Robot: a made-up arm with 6 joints.
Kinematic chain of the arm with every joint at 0, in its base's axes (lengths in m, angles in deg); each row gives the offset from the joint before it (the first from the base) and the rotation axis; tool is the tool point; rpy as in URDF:
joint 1: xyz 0 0 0.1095 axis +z
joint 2: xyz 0 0 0 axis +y
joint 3: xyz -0.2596 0 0.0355 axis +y
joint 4: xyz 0.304 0 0.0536 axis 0.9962 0 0.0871
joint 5: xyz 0 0 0 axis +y
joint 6: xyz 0.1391 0 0.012 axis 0.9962 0 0.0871
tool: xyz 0 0 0 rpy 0 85 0
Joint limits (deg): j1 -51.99..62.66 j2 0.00..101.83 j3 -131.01..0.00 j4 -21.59..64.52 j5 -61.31..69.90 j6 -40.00..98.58
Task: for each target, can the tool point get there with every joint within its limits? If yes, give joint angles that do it. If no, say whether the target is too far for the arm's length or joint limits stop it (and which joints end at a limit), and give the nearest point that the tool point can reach.
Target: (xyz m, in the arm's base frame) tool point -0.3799 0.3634 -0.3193
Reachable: no: joint limits stop it (at a limit: joint 1, joint 2, joint 4) | nearest point -0.0324 0.1551 -0.0352 | short by 0.495 m
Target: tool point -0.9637 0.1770 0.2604
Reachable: no: too far | nearest point -0.6268 0.1151 0.3166 | short by 0.347 m
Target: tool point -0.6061 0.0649 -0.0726
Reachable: no: joint limits stop it (at a limit: joint 2, joint 3, joint 5) | nearest point -0.6293 0.0674 0.2978 | short by 0.371 m
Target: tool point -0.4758 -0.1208 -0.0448
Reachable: no: joint limits stop it (at a limit: joint 2, joint 3, joint 5) | nearest point -0.6134 -0.1557 0.2978 | short by 0.371 m
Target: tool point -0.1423 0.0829 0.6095
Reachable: yes | joints -1.77 19.15 -99.34 43.23 55.02 85.08
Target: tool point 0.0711 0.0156 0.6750
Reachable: yes | joints 12.29 39.81 -87.54 41.91 -0.01 35.43
